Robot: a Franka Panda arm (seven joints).
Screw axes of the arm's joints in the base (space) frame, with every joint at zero. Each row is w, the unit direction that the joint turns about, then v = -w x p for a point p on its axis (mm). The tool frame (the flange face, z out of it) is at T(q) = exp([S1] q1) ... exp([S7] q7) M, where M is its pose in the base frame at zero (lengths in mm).
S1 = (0, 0, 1, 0.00, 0.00, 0.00)
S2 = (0, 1, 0, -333.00, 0.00, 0.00)
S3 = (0, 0, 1, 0.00, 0.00, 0.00)
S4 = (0, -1, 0, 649.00, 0.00, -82.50)
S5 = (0, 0, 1, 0.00, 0.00, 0.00)
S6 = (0, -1, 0, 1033.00, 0.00, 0.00)
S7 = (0, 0, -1, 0.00, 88.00, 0.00)
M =
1 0 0 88.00
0 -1 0 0.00
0 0 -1 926.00
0 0 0 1
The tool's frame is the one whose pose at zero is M.
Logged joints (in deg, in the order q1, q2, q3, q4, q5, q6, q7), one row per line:
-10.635 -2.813 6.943 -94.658 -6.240 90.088 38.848
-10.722 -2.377 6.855 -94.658 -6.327 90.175 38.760
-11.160 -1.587 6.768 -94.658 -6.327 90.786 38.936
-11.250 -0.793 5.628 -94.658 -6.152 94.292 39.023
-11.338 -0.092 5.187 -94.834 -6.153 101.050 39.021
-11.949 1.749 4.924 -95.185 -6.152 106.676 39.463
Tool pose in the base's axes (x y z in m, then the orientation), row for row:
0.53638 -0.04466 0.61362 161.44 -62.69 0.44
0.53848 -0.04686 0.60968 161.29 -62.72 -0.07
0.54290 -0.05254 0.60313 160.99 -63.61 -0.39
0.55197 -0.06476 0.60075 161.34 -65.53 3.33
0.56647 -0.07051 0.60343 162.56 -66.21 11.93
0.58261 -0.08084 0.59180 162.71 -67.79 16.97
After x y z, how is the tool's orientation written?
As a rotation vector, in degrees.
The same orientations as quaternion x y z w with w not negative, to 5 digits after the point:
0.93053 -0.36134 0.00254 0.05944
0.93030 -0.36176 -0.00040 0.06056
0.92835 -0.36681 -0.00225 0.06016
0.92513 -0.37575 0.01909 0.05084
0.92341 -0.37610 0.06777 0.03550
0.91854 -0.38269 0.09580 0.02546

